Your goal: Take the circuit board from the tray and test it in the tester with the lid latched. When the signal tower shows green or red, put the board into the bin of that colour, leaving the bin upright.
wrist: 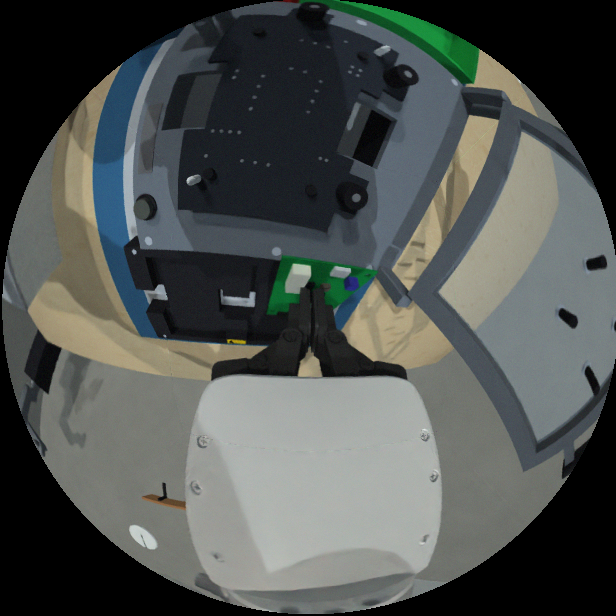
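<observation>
My gripper (313,298) is shut on the near edge of the green circuit board (321,284), which carries white parts and a small blue one. The board hangs above the front right corner of the tester (275,143), a grey base on a blue plate. The tester's black nest with pins and corner posts lies open and empty. A black block with white clips (206,301) sits at the tester's front, partly hidden by the board. The grey-framed tray (517,270) with black slots lies to the right. A corner of the green bin (428,43) shows at the top.
A tan surface surrounds the tester and tray. A small wooden bracket (163,498) and a white round disc (142,536) sit far below at the lower left. My white wrist housing (313,476) fills the bottom centre of the view.
</observation>
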